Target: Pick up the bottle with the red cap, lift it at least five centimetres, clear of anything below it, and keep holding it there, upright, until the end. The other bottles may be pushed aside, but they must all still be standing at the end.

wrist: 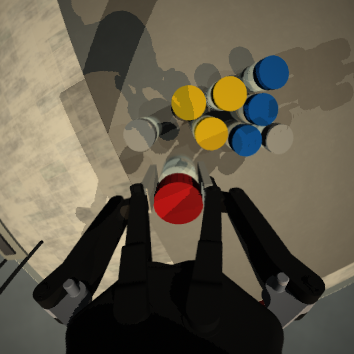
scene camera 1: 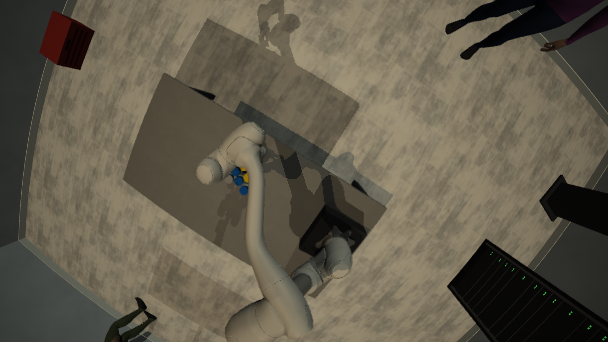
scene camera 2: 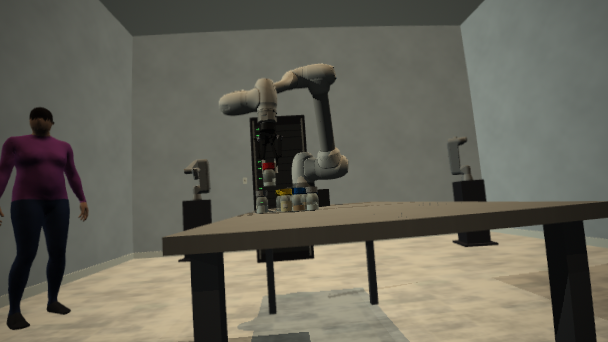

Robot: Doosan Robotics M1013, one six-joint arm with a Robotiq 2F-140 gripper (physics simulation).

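Frame: origin at the arm's base, x ahead, y left, z up, level; metres.
Where they show: gripper, fingertip midpoint: (wrist: 177, 172) (scene camera 2: 270, 173); arm's base, link origin: (scene camera 1: 334, 243).
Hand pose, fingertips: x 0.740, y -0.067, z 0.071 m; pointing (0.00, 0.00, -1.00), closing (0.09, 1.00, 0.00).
Each offset is from my fingertips to the centre of the thing. Level surfaces: height alone.
The bottle with the red cap {0.019 m ahead, 0.002 m right, 0.008 m down} (scene camera 2: 269, 175) (wrist: 178, 202) hangs upright between the fingers, its base above the tops of the standing bottles in the scene camera 2 view. My gripper (scene camera 2: 269, 161) (wrist: 177, 172) is shut on it. Below it on the table stand three yellow-capped bottles {0.083 m back, 0.031 m left, 0.126 m down} (wrist: 188, 102) {0.089 m back, 0.097 m left, 0.126 m down} (wrist: 230, 93) {0.029 m back, 0.060 m left, 0.126 m down} (wrist: 211, 133), three blue-capped bottles {0.117 m back, 0.175 m left, 0.126 m down} (wrist: 272, 72) {0.058 m back, 0.151 m left, 0.126 m down} (wrist: 261, 109) {0.009 m back, 0.120 m left, 0.126 m down} (wrist: 245, 140) and two grey-capped bottles {0.046 m back, 0.058 m right, 0.126 m down} (wrist: 140, 135) {0.005 m back, 0.182 m left, 0.126 m down} (wrist: 278, 138), all upright. In the scene camera 1 view the arm hides the red-capped bottle and the gripper.
The bottles stand on the brown table {0.178 m down} (scene camera 1: 165, 145) (scene camera 2: 380, 220), with the table's edge near one grey-capped bottle in the wrist view. A black box-like base (scene camera 1: 312, 232) is at the table's other end. A person (scene camera 2: 42, 165) stands on the floor beyond the table.
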